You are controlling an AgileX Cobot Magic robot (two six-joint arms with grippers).
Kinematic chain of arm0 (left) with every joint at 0, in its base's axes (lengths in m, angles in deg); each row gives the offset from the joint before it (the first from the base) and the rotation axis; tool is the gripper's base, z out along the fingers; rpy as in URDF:
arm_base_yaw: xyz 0 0 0.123 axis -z
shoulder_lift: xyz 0 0 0 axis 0.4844 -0.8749 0
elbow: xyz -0.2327 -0.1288 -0.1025 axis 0.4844 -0.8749 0
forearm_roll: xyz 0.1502 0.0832 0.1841 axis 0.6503 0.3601 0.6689
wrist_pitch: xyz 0 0 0 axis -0.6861 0.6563 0.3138
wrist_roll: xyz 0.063 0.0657 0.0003 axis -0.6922 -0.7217 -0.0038
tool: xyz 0 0 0 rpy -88.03 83.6 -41.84
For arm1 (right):
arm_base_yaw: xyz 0 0 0.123 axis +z
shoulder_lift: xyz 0 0 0 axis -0.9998 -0.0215 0
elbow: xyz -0.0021 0.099 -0.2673 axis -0.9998 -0.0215 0
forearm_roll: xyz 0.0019 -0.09 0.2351 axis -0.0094 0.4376 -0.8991
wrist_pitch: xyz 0 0 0 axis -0.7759 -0.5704 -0.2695
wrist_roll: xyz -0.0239 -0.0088 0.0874 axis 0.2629 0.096 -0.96
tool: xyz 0 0 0 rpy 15.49 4.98 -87.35
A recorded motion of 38 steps. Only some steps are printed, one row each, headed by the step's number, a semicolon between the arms.
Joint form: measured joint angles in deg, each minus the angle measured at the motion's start. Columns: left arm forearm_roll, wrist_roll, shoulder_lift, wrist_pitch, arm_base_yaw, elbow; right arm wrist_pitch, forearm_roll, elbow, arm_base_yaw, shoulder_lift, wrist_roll.
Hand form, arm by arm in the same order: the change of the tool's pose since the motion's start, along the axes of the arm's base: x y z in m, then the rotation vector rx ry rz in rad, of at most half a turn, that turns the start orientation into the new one. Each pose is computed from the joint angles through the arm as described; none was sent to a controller.
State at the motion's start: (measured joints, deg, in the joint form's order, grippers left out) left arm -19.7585 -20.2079 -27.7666 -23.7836 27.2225 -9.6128; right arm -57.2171 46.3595 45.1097 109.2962 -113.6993 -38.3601
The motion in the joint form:
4: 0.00 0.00 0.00 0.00 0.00 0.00; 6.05 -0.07 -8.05 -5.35 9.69 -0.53
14: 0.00 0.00 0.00 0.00 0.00 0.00; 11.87 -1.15 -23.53 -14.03 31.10 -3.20
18: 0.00 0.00 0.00 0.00 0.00 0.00; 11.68 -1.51 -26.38 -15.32 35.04 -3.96
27: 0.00 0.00 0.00 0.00 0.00 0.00; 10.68 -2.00 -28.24 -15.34 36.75 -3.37
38: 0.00 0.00 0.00 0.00 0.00 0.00; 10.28 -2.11 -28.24 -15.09 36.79 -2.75
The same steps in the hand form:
4: 0.0000 0.0000 0.0000 0.0000 0.0000 0.0000; -0.0207 -0.0159 -0.0199 0.0506 -0.1243 -0.0830
14: 0.0000 0.0000 0.0000 0.0000 0.0000 0.0000; -0.0564 -0.0329 -0.0740 0.1486 -0.3154 -0.2394
18: 0.0000 0.0000 0.0000 0.0000 0.0000 0.0000; -0.0604 -0.0344 -0.0871 0.1666 -0.3293 -0.2677
27: 0.0000 0.0000 0.0000 0.0000 0.0000 0.0000; -0.0620 -0.0344 -0.0980 0.1610 -0.3096 -0.2676
38: 0.0000 0.0000 0.0000 0.0000 0.0000 0.0000; -0.0622 -0.0342 -0.0985 0.1525 -0.3043 -0.2597

